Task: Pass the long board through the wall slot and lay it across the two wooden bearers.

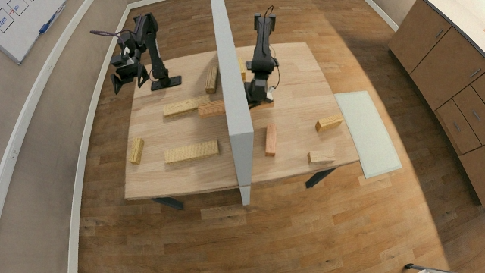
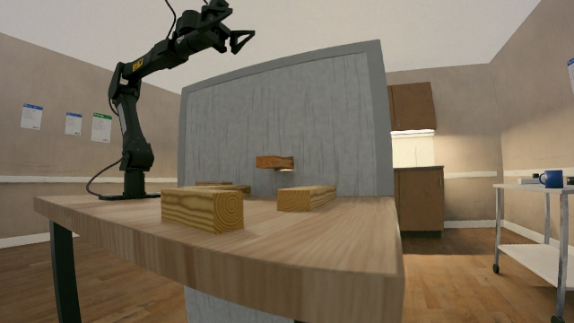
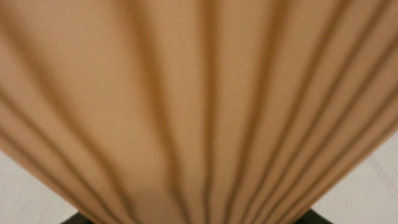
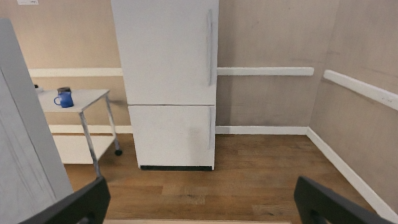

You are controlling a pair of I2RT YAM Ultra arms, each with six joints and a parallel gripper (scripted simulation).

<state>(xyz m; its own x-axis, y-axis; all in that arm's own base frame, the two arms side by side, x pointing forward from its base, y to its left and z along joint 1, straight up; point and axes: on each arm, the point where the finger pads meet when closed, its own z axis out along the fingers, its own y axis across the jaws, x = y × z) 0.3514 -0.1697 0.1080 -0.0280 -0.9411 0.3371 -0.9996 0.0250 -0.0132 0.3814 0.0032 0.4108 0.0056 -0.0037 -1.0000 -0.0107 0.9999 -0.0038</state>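
Now: left hand 5 cm to the left of the long board. Round my left hand: small block: 60 cm to the right, 9 cm below, 8 cm ahead.
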